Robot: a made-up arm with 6 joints.
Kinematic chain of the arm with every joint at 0, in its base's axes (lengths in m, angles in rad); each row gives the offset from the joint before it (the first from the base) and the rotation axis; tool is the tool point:
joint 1: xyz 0 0 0.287 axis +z
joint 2: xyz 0 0 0 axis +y
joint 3: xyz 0 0 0.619 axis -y
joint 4: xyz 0 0 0 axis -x
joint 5: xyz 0.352 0 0 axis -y
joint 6: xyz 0 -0.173 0 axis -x
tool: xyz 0 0 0
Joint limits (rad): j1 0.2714..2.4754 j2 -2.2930..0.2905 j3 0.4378..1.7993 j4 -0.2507..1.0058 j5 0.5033..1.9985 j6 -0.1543..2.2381
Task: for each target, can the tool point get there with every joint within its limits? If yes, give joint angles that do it. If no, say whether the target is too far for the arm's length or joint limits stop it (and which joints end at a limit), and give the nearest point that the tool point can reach.
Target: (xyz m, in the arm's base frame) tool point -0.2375 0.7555 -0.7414
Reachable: no: too far | nearest point -0.5051 -0.2367 -0.4936 | short by 1.057 m
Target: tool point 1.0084 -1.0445 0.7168
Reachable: no: too far | nearest point 0.6689 -0.6929 0.5721 | short by 0.510 m
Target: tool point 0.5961 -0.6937 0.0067
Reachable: yes | joints 2.1384 -2.0936 0.6556 0.7236 1.7338 1.5388
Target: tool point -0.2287 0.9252 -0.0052
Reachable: no: joint limits stop it (at a limit: joint 2, joint 3, joint 4) | nearest point -0.1338 0.5413 0.8893 | short by 0.978 m
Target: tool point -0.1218 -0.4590 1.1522
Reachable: yes | joints 0.9438 -0.4810 1.4698 0.1640 0.6361 0.0977
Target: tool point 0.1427 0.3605 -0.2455
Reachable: no: joint limits stop it (at a limit: joint 1, joint 2, joint 3) | nearest point 0.4954 -0.2647 -0.4915 | short by 0.759 m
